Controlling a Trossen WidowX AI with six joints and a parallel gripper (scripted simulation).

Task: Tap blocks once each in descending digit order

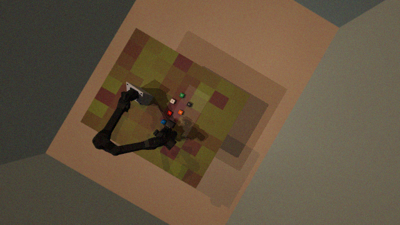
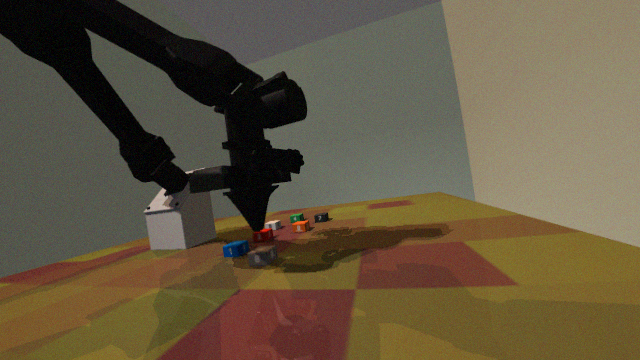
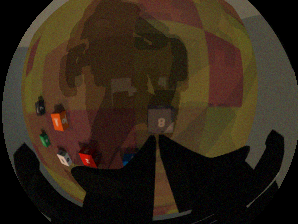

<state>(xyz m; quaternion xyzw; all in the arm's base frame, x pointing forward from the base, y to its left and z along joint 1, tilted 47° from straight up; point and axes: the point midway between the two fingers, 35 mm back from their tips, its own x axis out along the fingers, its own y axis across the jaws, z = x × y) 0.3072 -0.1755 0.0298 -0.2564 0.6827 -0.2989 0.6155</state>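
Now: the grey block 1 cm ahead of my gripper tip, 1 cm to the right of it and 4 cm below it. The rest, counted from my gripper tip: blue block: 7 cm behind, 3 cm to the left, 4 cm below; red block: 7 cm behind, 12 cm to the left, 4 cm below; orange block: 1 cm ahead, 17 cm to the left, 4 cm below.
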